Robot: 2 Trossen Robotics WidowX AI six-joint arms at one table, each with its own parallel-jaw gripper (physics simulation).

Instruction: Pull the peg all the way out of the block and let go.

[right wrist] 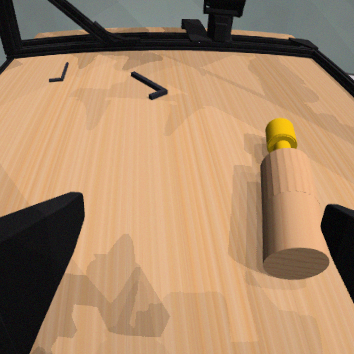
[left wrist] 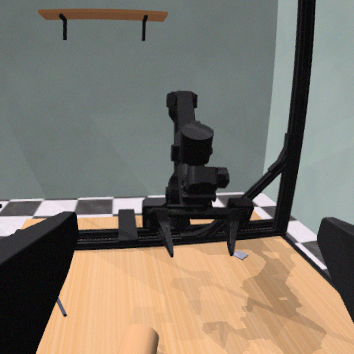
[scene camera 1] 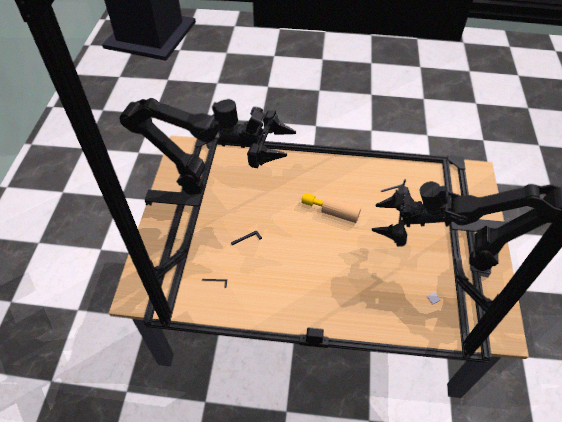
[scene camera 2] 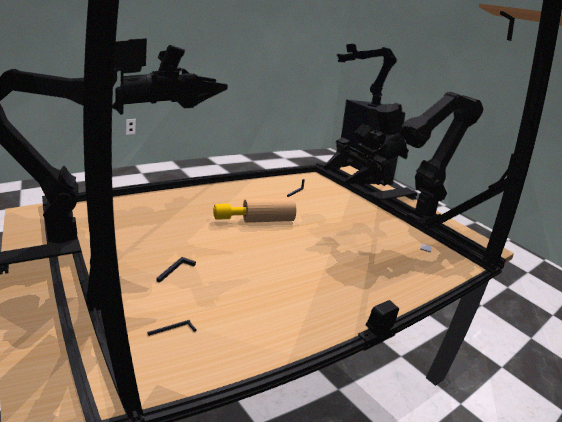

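Pixels of known places: left gripper, fingertip midpoint: point(left wrist: 202, 227) point(scene camera 1: 291, 143) point(scene camera 2: 221, 84); right gripper, fingertip midpoint: point(right wrist: 207, 211) point(left wrist: 202, 255) point(scene camera 1: 373, 217) point(scene camera 2: 334, 174); left arm's base, link origin: point(right wrist: 217, 38) point(scene camera 1: 192, 189) point(scene camera 2: 62, 239); right arm's base, link origin: point(left wrist: 178, 224) point(scene camera 1: 480, 263) point(scene camera 2: 425, 213).
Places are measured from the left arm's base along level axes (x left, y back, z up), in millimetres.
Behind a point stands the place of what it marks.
Note:
A yellow peg point(scene camera 1: 308, 199) {y -398, x 55, z 22 mm} point(scene camera 2: 222, 211) {y -391, x 50, z 17 mm} point(right wrist: 281, 132) {y -411, x 59, z 26 mm} with a wide head lies with its thinner shaft in the end of a round tan wooden block point(scene camera 1: 341, 211) {y -515, x 33, z 27 mm} point(scene camera 2: 270, 211) {y -504, x 29, z 18 mm} point(left wrist: 139, 341) {y -537, x 47, z 36 mm} point(right wrist: 292, 220) {y -545, x 41, z 35 mm}. A short length of the shaft shows between head and block. The block lies on its side near the middle of the table. My left gripper point(scene camera 1: 291, 143) {y -350, x 0, z 324 mm} point(scene camera 2: 226, 87) {y -350, x 0, z 324 mm} is open and empty, high above the table at the back left of scene camera 1. My right gripper point(scene camera 1: 375, 217) {y -620, x -42, z 133 mm} point(left wrist: 202, 255) {y -620, x -42, z 133 mm} is open and empty, to the right of the block's plain end and apart from it.
Black hex keys point(scene camera 1: 246, 237) {y -240, x -128, z -13 mm} point(scene camera 1: 215, 281) {y -201, x -304, z -15 mm} lie at the left on the wooden table point(scene camera 1: 300, 280) {y -449, x -227, z -19 mm}; another hex key point(scene camera 1: 393, 187) {y -665, x 221, z -14 mm} point(scene camera 2: 296, 188) {y -673, x 228, z -12 mm} lies farther back. A small grey square point(scene camera 1: 433, 298) {y -850, x -174, z -16 mm} point(scene camera 2: 425, 248) {y -845, x -176, z -16 mm} point(left wrist: 241, 255) {y -844, x -174, z -16 mm} lies at the front right. Black frame rails border the table.

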